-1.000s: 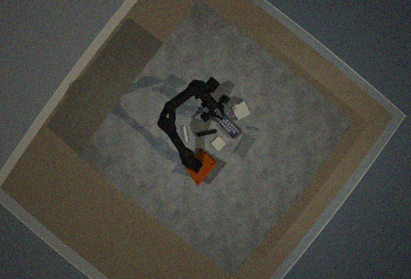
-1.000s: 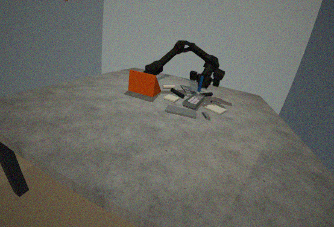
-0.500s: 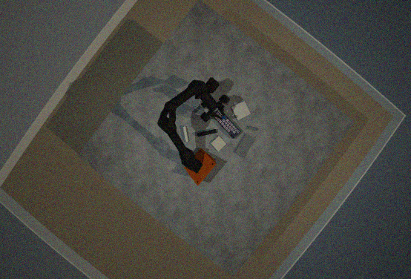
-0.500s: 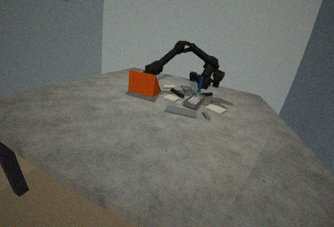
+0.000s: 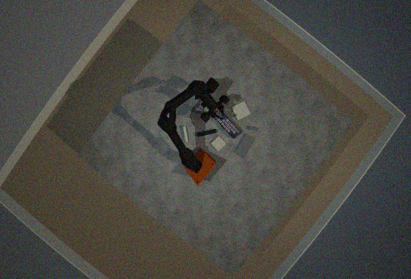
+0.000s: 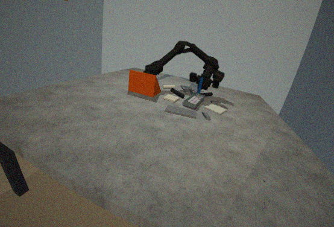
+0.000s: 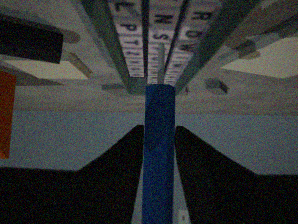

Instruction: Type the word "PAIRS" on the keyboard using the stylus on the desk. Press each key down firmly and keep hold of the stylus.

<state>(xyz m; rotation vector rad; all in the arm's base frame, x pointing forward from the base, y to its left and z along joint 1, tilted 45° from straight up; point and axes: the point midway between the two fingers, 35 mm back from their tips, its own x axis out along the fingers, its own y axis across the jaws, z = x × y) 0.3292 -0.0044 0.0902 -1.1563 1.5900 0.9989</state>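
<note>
Right now the white pad is 11 cm ahead of my gripper tip, 7 cm to the right of it and 7 cm below it. The rest, counted from my gripper tip: blue stylus (1 cm below); then cream pad (14 cm behind, 7 cm to the right, 7 cm below).
</note>
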